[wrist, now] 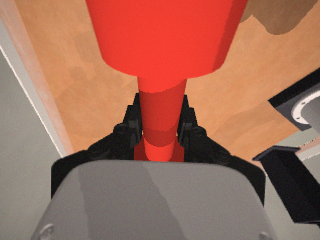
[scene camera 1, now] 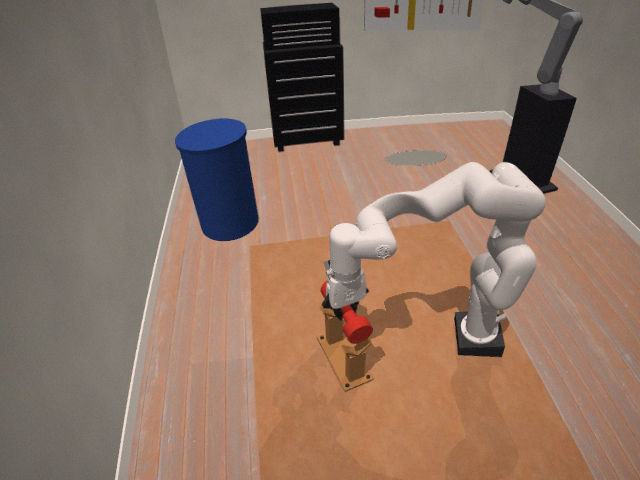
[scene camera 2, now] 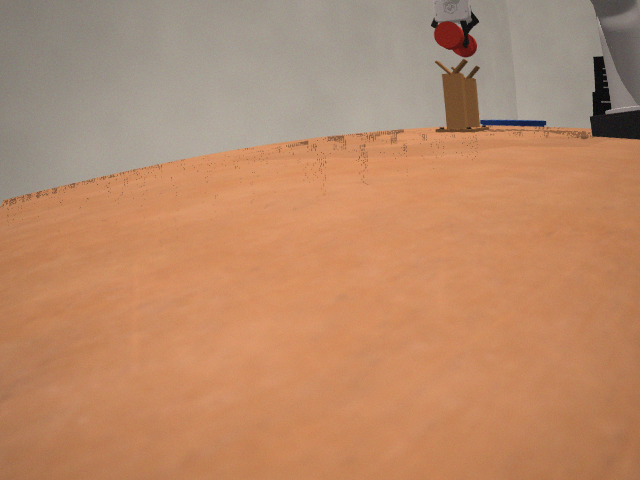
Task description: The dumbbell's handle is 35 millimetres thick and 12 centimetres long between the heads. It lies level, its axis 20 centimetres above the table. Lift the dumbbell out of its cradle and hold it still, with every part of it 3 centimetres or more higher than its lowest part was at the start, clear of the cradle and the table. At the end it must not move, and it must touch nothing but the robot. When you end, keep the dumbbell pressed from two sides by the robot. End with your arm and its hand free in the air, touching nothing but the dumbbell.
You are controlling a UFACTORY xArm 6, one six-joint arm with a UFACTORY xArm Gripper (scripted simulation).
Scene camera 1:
my gripper: 345, 314
red dumbbell: 357, 328
wooden cradle: 356, 373
